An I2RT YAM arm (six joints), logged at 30 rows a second.
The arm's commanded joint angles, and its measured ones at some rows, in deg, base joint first. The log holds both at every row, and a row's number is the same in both.
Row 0, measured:
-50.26 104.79 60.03 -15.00 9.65 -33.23
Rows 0 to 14, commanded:
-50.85 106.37 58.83 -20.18 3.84 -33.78
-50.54 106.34 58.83 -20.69 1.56 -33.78
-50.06 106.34 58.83 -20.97 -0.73 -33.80
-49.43 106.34 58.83 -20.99 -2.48 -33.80
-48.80 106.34 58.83 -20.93 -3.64 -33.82
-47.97 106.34 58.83 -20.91 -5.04 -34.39
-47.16 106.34 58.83 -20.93 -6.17 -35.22
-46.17 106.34 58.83 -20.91 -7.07 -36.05
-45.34 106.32 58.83 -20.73 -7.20 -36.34
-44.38 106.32 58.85 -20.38 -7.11 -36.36
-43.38 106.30 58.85 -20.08 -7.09 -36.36
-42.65 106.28 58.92 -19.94 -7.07 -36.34
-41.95 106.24 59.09 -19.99 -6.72 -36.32
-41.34 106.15 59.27 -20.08 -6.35 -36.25
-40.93 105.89 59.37 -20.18 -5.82 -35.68
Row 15, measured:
-44.03 104.51 60.75 -18.61 0.51 -35.22
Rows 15 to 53, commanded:
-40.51 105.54 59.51 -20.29 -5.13 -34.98
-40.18 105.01 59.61 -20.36 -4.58 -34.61
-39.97 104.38 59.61 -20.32 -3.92 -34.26
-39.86 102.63 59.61 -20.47 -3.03 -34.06
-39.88 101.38 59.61 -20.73 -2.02 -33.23
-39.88 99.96 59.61 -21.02 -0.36 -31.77
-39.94 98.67 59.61 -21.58 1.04 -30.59
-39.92 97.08 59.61 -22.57 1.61 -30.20
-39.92 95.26 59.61 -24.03 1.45 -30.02
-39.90 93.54 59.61 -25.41 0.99 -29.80
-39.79 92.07 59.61 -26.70 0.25 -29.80
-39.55 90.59 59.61 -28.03 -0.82 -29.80
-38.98 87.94 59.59 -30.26 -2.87 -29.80
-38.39 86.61 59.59 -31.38 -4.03 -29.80
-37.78 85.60 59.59 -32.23 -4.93 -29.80
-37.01 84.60 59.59 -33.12 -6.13 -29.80
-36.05 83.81 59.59 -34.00 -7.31 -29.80
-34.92 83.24 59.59 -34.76 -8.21 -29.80
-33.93 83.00 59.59 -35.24 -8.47 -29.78
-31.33 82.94 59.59 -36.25 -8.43 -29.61
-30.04 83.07 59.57 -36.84 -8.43 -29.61
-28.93 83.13 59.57 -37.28 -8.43 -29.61
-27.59 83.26 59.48 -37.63 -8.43 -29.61
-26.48 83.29 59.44 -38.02 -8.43 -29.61
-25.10 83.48 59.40 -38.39 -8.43 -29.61
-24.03 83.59 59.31 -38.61 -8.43 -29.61
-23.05 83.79 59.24 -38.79 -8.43 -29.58
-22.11 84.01 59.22 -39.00 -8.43 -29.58
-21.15 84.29 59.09 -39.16 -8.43 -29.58
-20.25 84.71 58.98 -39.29 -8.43 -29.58
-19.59 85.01 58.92 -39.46 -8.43 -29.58
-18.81 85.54 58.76 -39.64 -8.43 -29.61
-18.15 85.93 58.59 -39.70 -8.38 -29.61
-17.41 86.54 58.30 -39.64 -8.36 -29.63
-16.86 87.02 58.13 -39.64 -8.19 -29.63
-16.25 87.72 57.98 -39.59 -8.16 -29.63
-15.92 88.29 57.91 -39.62 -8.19 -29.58
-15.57 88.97 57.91 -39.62 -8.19 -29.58
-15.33 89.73 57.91 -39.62 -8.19 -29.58
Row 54, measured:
-16.47 87.66 58.70 -39.29 -7.46 -29.98
